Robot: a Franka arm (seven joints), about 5 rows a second.
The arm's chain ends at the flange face. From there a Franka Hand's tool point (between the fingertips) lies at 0.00 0.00 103.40 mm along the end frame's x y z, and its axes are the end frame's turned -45 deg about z.
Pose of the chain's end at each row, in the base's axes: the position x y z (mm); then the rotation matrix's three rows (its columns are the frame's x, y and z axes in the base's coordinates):
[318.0 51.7 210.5], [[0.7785 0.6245 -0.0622], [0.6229 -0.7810 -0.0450], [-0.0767 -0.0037 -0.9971]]
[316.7 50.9 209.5], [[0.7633 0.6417 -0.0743], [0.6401 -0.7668 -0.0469], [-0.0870 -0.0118 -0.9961]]
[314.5 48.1 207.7], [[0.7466 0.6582 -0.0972], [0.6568 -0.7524 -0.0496], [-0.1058 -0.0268 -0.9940]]
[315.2 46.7 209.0], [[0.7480 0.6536 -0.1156], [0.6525 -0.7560 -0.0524], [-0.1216 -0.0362 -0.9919]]
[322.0 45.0 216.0], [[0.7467 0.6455 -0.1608], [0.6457 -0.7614 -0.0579], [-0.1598 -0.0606 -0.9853]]
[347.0 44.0 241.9], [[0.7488 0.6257 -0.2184], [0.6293 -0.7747 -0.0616], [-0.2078 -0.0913 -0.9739]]
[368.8 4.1 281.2], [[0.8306 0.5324 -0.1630], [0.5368 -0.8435 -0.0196], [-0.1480 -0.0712 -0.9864]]
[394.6 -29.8 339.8], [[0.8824 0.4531 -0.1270], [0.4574 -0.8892 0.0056], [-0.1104 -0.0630 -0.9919]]
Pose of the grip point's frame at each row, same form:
[311.6 47.0 107.4], [[0.1089 0.9921 -0.0622], [0.9927 -0.1118 -0.0450], [-0.0516 -0.0569 -0.9971]]
[309.0 46.1 106.5], [[0.0860 0.9935 -0.0743], [0.9948 -0.0896 -0.0469], [-0.0532 -0.0699 -0.9961]]
[304.4 43.0 104.9], [[0.0625 0.9933 -0.0972], [0.9965 -0.0676 -0.0496], [-0.0559 -0.0938 -0.9940]]
[303.2 41.3 106.4], [[0.0668 0.9911 -0.1156], [0.9960 -0.0732 -0.0524], [-0.0604 -0.1116 -0.9919]]
[305.4 39.0 114.1], [[0.0716 0.9844 -0.1608], [0.9950 -0.0818 -0.0579], [-0.0701 -0.1558 -0.9853]]
[324.4 37.6 141.2], [[0.0870 0.9719 -0.2184], [0.9928 -0.1028 -0.0616], [-0.0824 -0.2115 -0.9739]]
[351.9 2.1 179.2], [[0.2109 0.9638 -0.1630], [0.9760 -0.2169 -0.0196], [-0.0543 -0.1550 -0.9864]]
[381.5 -29.2 237.2], [[0.3036 0.9443 -0.1270], [0.9522 -0.3053 0.0056], [-0.0335 -0.1226 -0.9919]]

